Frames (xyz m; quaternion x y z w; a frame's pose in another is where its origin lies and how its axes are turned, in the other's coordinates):
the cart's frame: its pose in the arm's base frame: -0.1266 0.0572 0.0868 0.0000 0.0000 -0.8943 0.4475
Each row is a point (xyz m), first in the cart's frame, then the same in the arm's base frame.
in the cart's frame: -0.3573 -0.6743 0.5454
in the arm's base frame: -0.4521 0.7474 0.6322
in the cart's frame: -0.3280 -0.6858 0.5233
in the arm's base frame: -0.4789 0.7309 0.6101
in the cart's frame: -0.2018 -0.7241 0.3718
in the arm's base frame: -0.5852 0.6528 0.4586
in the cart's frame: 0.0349 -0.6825 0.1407
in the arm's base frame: -0.6938 0.4384 0.2275
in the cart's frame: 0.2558 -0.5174 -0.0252
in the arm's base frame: -0.6941 0.1626 0.0616
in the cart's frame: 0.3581 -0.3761 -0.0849
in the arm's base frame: -0.6423 -0.0039 0.0019
